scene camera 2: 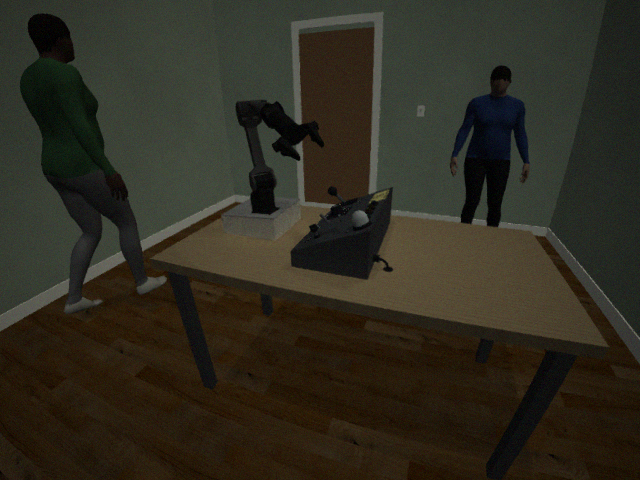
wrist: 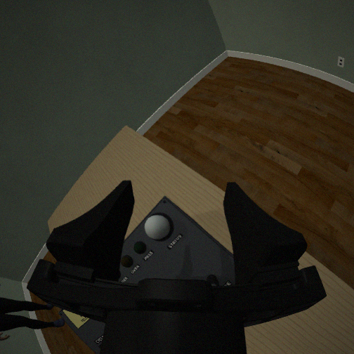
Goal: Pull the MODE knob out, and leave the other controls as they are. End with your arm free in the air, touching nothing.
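Note:
The dark sloped control panel (scene camera 2: 330, 255) (wrist: 200, 245) stands on the table. A small black knob (scene camera 2: 314, 228) (wrist: 213, 280) sits near its low edge; in the wrist view it is partly hidden by the gripper body, beside a label of which an "E" shows. It is probably the MODE knob, but its full label cannot be read, nor can I tell how far it stands out. My gripper (scene camera 2: 308, 150) (wrist: 178, 192) is open and empty, high in the air above the panel's near-left side, touching nothing.
A white dome (scene camera 2: 360, 219) (wrist: 158, 227) marked STATUS, small lamps (wrist: 140, 247) and a ball-topped lever (scene camera 2: 332, 191) are on the panel. A black cable (scene camera 2: 385, 264) comes from its back. The arm's pale base block (scene camera 2: 253, 225) stands on the table (scene camera 2: 465, 279). Two people stand beyond the table.

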